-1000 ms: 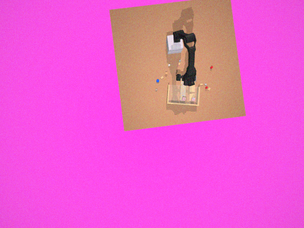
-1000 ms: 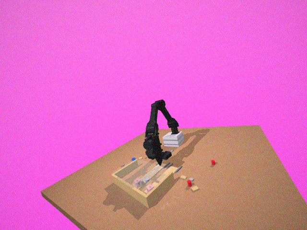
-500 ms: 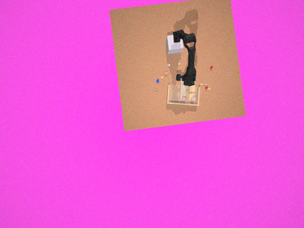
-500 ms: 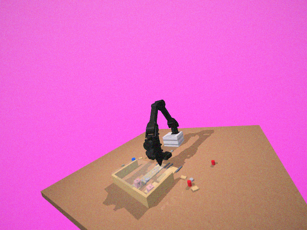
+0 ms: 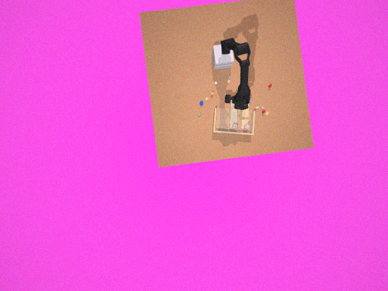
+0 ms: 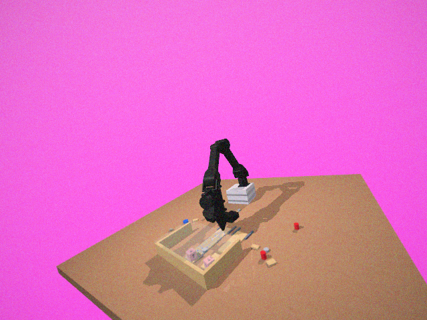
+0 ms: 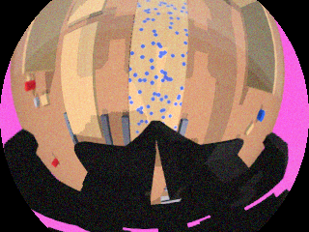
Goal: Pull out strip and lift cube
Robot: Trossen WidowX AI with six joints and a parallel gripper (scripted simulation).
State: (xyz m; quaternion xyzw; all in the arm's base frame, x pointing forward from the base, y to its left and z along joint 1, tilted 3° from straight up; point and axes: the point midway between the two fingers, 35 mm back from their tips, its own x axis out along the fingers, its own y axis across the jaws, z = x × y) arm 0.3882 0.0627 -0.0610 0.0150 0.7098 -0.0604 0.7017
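My gripper tip is now 6 cm short of the plain tan strip and 9 cm to the right of it.
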